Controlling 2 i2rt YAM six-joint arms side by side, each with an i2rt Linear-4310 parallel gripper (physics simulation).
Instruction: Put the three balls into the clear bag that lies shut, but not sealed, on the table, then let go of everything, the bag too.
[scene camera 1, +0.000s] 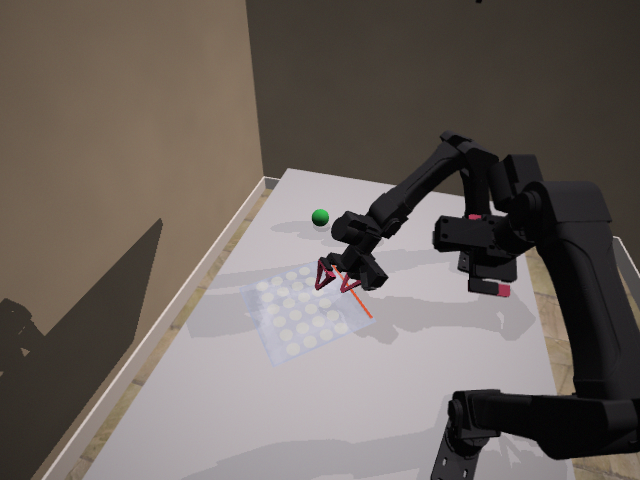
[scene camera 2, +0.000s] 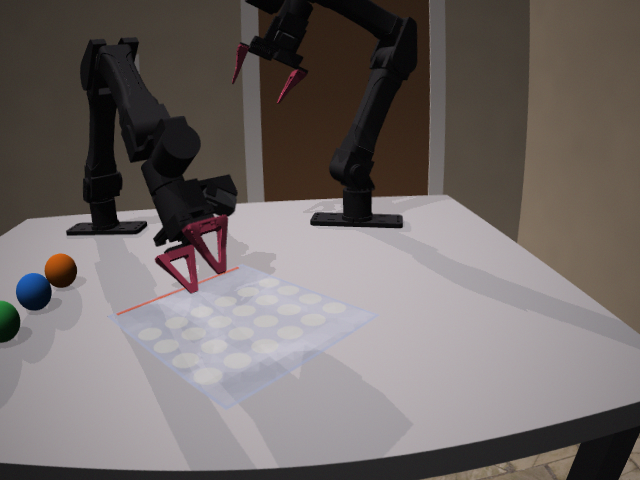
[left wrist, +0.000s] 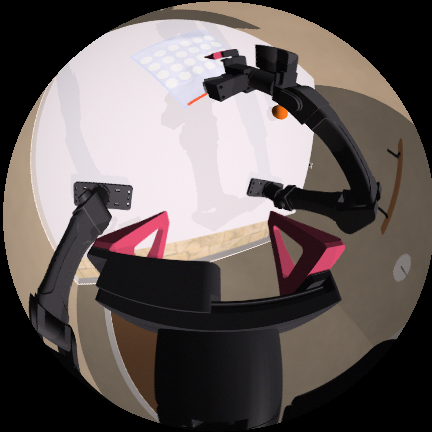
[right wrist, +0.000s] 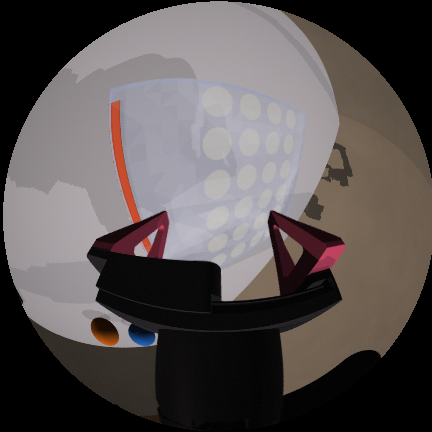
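The clear bag (scene camera 1: 310, 310) (scene camera 2: 240, 333) (left wrist: 182, 62) (right wrist: 172, 130) with pale dots lies flat, an orange strip (scene camera 1: 360, 302) (scene camera 2: 155, 300) (right wrist: 119, 145) along one edge. My right gripper (scene camera 1: 330, 290) (scene camera 2: 207, 281) (right wrist: 217, 215) is open and empty, tips down, low over the strip edge; contact with the bag is unclear. My left gripper (scene camera 2: 256, 92) (left wrist: 217, 216) is open and empty, high above the table. The green ball (scene camera 1: 320, 217) (scene camera 2: 6, 321), blue ball (scene camera 2: 34, 291) (right wrist: 141, 335) and orange ball (scene camera 2: 61, 270) (left wrist: 280, 112) (right wrist: 105, 331) rest in a row on the table, outside the bag. Scene camera 1 does not show blue or orange.
The white table (scene camera 1: 248, 413) (scene camera 2: 491, 372) carries both arm bases (scene camera 2: 356, 220) (scene camera 2: 107, 227) along its back edge in scene camera 2. The right arm (scene camera 1: 413, 186) reaches over the table between its base and the bag. A wall (scene camera 1: 129, 103) stands beyond the table's left side in scene camera 1.
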